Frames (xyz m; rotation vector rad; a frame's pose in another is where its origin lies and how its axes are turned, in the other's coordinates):
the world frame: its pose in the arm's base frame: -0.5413 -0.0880 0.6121 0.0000 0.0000 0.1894
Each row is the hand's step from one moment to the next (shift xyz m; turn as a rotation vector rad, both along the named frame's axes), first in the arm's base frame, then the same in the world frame.
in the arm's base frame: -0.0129 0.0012 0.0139 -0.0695 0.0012 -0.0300
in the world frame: -0.0124 0.0036 0.0139 -0.0680 0.0143 -0.0300
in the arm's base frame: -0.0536 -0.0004 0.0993 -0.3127 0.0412 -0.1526
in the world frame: -0.0527 0.0097 0.0993 -0.2994 0.0993 -0.1526
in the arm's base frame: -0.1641 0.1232 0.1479 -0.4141 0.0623 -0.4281
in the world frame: -0.1380 0.1519 0.1479 -0.3950 0.1391 -0.4281
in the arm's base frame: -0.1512 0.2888 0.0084 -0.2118 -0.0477 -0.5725
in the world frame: -0.0941 0.3121 0.0084 -0.2170 -0.0070 -0.5725
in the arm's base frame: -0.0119 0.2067 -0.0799 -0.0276 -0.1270 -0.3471
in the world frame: 0.0272 0.2052 -0.0799 -0.0510 -0.1195 -0.3471
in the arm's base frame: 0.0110 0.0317 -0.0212 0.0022 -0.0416 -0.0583
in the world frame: 0.0168 0.0291 -0.0212 -0.0057 -0.0413 -0.0583
